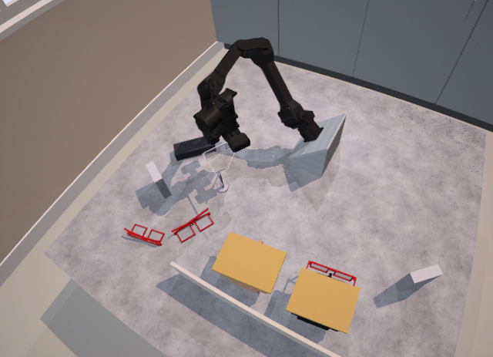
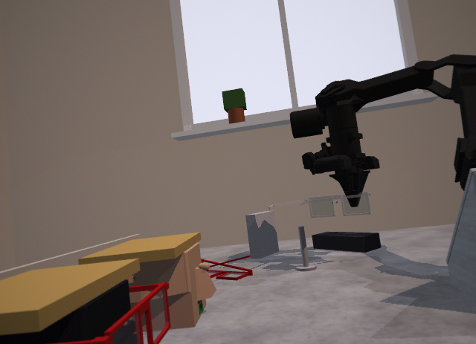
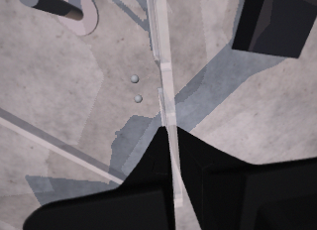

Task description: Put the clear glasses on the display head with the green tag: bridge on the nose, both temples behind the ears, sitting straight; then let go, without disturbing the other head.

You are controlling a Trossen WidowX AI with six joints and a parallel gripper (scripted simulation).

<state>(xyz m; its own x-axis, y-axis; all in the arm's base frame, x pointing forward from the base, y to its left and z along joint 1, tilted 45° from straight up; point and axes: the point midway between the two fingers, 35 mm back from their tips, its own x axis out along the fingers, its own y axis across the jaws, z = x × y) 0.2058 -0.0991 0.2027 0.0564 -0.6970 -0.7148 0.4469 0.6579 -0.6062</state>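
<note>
My gripper tip is now 11 cm short of the post, 2 cm to the right of it and 9 cm above it. Also, from my gripper tip: black box (3 cm ahead, 18 cm to the right, 9 cm below); tan-topped head (28 cm ahead, 27 cm to the left, 6 cm below); low board (41 cm ahead, 40 cm to the left, 6 cm below).
</note>
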